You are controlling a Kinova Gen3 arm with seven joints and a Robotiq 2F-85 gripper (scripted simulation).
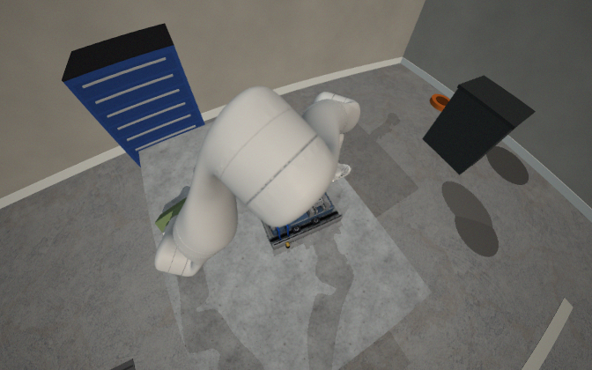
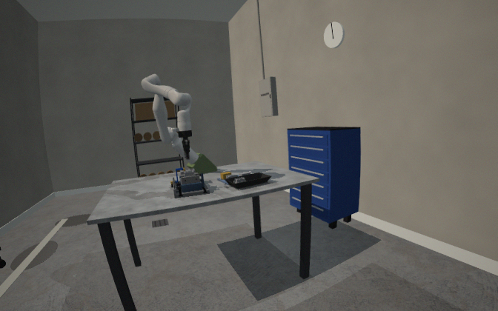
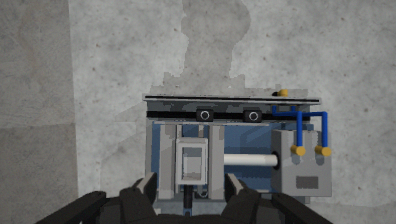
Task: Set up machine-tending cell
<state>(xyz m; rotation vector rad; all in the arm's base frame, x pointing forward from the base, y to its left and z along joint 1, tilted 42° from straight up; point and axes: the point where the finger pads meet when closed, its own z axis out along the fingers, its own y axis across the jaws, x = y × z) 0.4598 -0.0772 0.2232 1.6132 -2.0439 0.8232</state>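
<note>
The white rod lies 120 mm below my hand, 80 mm behind it and 20 mm to the left of it. Also, from my hand: brass blank 280 mm to the left, 170 mm below, 110 mm behind; then vise 160 mm below, 60 mm behind, 20 mm to the left.
</note>
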